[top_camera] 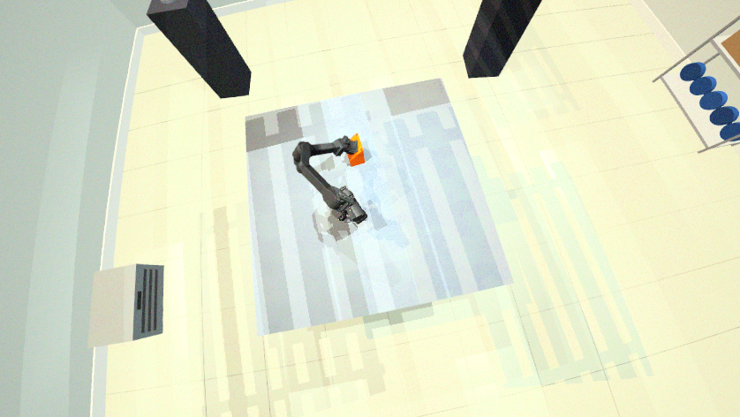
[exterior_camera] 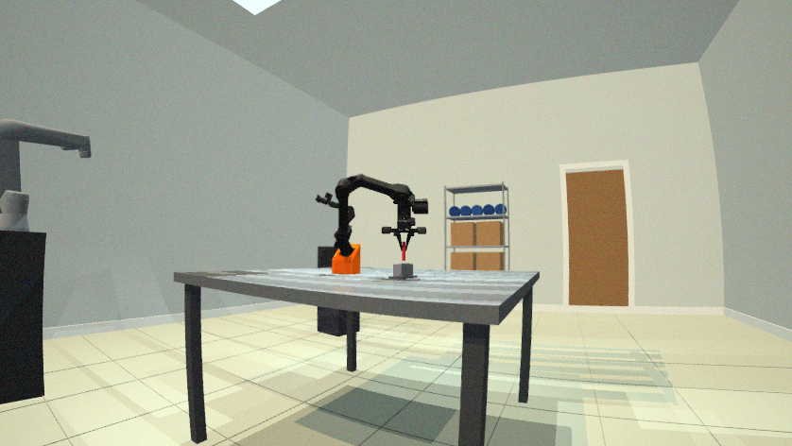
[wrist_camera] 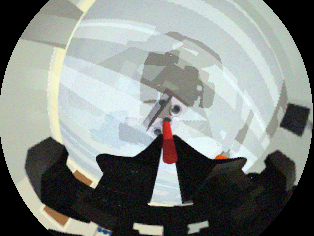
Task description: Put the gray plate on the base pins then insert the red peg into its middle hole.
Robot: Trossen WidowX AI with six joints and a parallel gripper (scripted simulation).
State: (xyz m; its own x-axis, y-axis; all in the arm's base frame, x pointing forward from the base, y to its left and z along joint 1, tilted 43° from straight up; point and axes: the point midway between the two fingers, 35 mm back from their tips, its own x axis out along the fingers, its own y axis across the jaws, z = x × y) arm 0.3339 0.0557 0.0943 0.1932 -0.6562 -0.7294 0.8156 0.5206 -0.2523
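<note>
Right now the red peg is right at my gripper tip. Also, from my gripper tip: gray plate (70 mm below).
</note>
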